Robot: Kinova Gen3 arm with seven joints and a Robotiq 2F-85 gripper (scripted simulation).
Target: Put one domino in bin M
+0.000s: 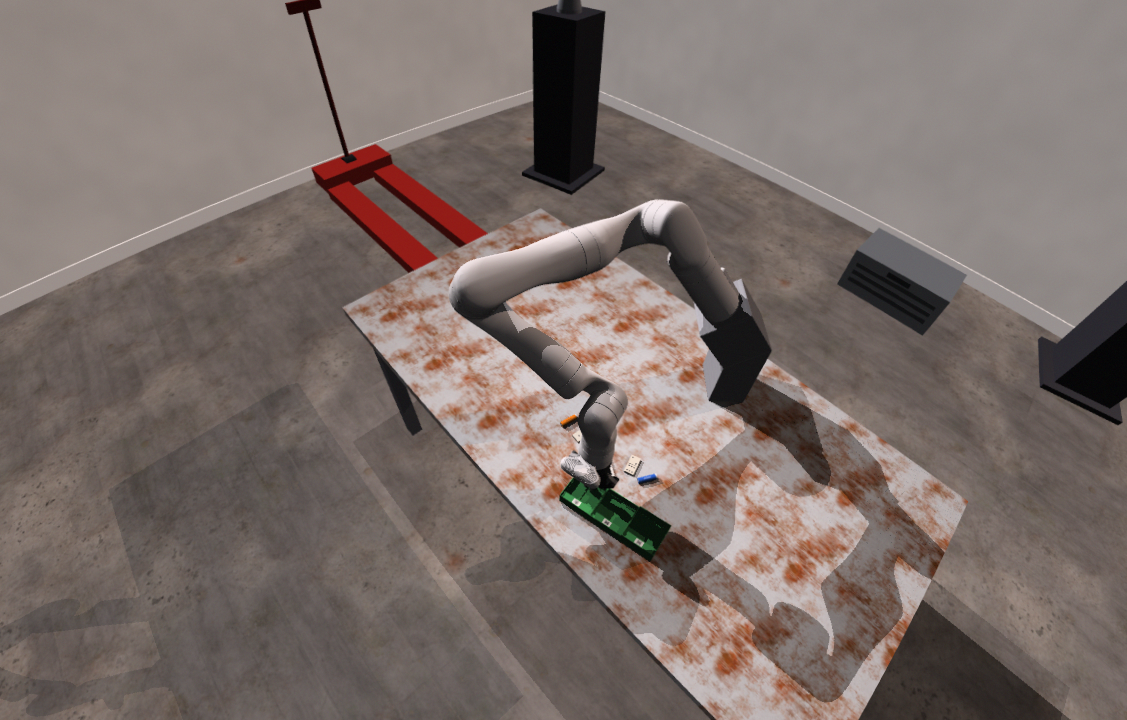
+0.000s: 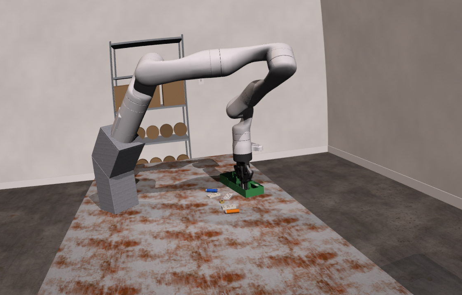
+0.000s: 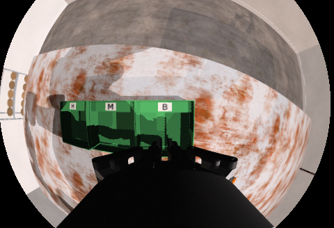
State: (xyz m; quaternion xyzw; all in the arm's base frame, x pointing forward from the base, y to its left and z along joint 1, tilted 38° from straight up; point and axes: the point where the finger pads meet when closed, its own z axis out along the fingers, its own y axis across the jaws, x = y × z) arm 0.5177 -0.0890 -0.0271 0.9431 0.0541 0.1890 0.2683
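My gripper is now 8 cm to the right of the green bin, 3 cm short of it and 2 cm above it. The rest, counted from my hand: blue cylinder (10 cm to the left, 10 cm behind, 3 cm below); then white domino (12 cm behind, 10 cm to the right, 3 cm below); then yellow nut (12 cm behind, 4 cm to the right, 3 cm below).
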